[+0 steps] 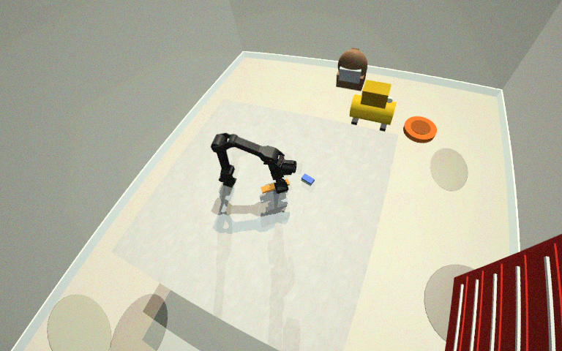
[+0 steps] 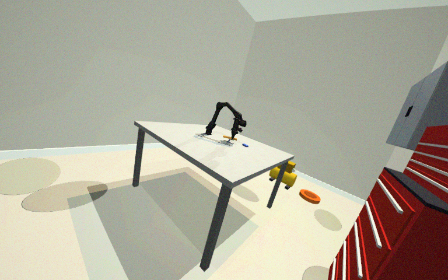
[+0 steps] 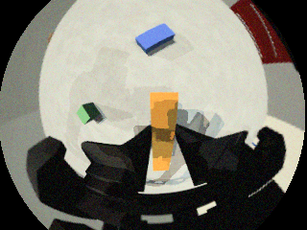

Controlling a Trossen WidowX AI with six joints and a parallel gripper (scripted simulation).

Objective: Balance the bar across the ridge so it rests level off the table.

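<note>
The orange bar is 20 mm behind my gripper tip and 20 mm to the right of it. Round my gripper tip: small blue block (120 mm ahead, 100 mm to the left, 40 mm below); green ridge block (90 mm behind, 140 mm to the left, 30 mm below).
</note>
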